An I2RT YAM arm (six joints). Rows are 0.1 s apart.
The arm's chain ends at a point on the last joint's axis. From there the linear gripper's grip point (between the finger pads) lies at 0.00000 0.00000 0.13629 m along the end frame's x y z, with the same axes.
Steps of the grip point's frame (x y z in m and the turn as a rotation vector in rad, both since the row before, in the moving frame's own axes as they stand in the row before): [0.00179, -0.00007, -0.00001, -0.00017, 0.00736, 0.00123]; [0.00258, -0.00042, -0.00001, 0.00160, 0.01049, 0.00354]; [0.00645, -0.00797, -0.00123, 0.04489, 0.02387, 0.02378]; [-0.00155, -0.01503, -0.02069, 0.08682, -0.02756, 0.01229]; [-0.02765, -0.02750, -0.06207, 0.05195, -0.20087, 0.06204]
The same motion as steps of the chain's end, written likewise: [0.00079, -0.00009, -0.00001, -0.00017, 0.00736, 0.00123]; [0.00115, -0.00020, 0.00000, 0.00160, 0.01049, 0.00354]; [0.00313, -0.00189, -0.00105, 0.04489, 0.02387, 0.02378]; [0.00213, -0.00319, -0.02012, 0.08682, -0.02756, 0.01229]; [-0.00071, -0.01963, -0.05915, 0.05195, -0.20087, 0.06204]
